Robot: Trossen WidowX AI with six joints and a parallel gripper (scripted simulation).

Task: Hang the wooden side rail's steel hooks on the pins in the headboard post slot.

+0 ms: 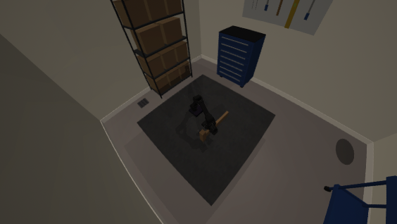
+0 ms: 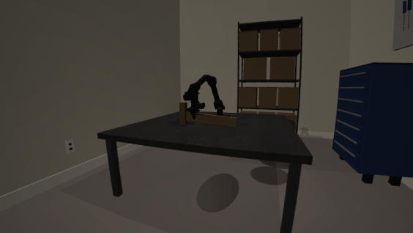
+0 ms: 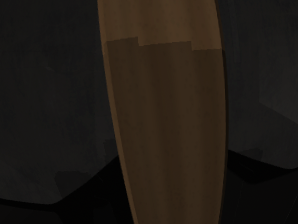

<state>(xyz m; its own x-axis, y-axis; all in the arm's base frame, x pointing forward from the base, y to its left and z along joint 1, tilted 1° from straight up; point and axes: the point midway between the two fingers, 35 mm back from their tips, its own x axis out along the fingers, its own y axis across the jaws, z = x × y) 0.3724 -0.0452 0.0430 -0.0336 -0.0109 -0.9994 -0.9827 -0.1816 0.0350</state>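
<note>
Right now my gripper tip is 20 mm short of the headboard post, 100 mm to the left of it and 40 mm below it.
</note>
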